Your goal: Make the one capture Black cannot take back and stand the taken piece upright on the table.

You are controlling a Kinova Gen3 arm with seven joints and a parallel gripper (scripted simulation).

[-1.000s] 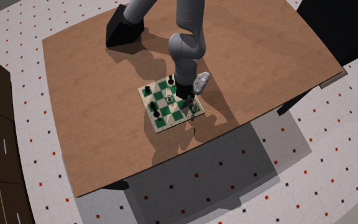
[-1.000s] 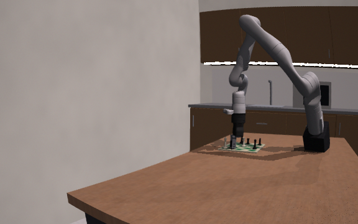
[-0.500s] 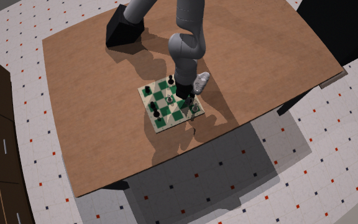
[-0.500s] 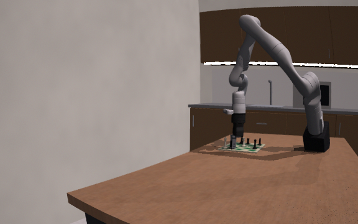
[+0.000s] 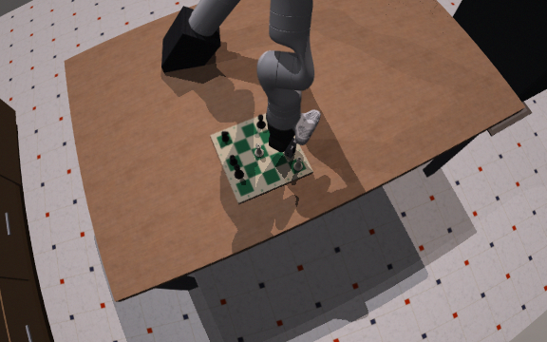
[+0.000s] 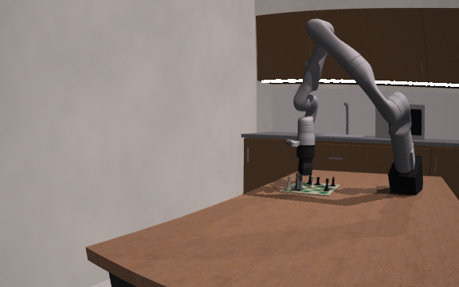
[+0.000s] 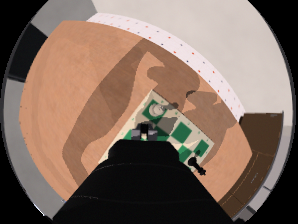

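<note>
The cream chessboard is 8 cm to the right of my hand, 3 cm below it and 3 cm behind it.
</note>
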